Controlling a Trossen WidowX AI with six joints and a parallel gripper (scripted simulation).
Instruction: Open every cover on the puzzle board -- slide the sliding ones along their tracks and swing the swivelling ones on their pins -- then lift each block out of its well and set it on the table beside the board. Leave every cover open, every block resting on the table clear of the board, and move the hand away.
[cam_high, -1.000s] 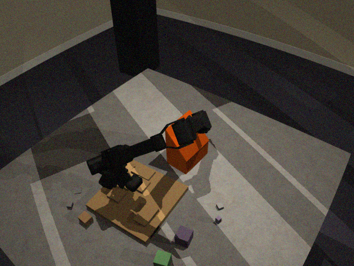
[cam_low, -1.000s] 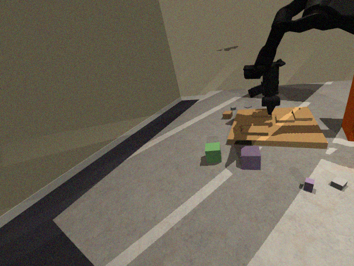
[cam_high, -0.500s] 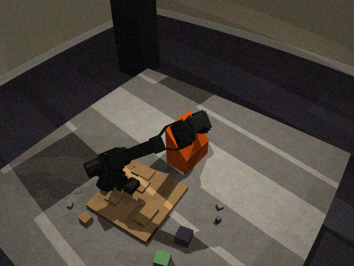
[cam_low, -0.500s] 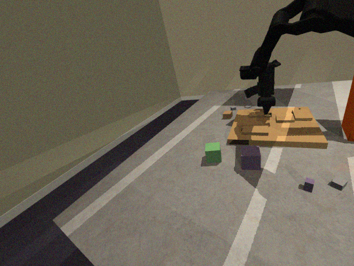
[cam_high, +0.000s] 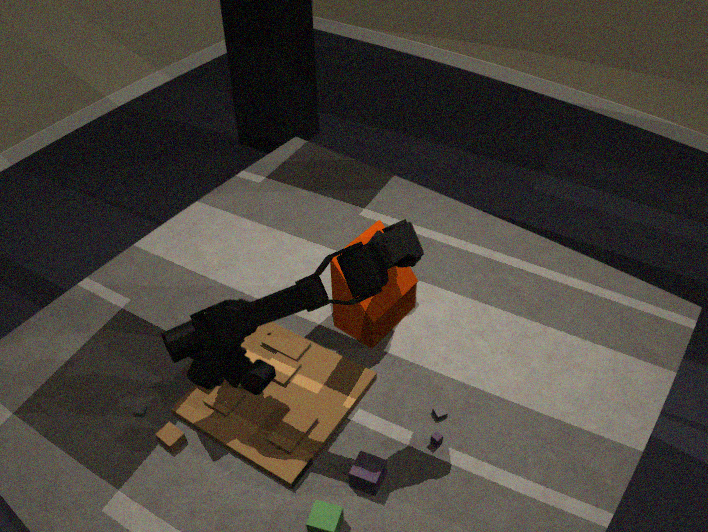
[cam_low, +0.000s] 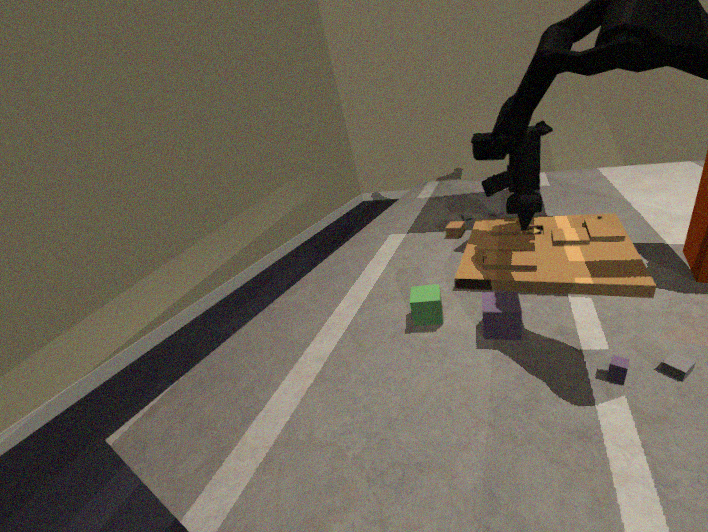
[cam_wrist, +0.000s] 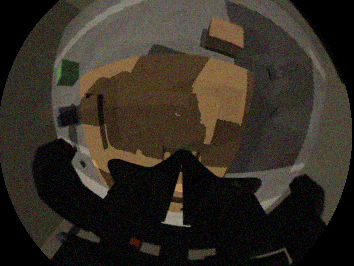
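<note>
The tan puzzle board lies 5 cm behind my gripper tip and 8 cm to the left of it. Round my gripper tip: brown cube (16 cm ahead, 3 cm to the right, 1 cm below); green cube (14 cm ahead, 31 cm to the left); purple cube (2 cm ahead, 33 cm to the left).
</note>
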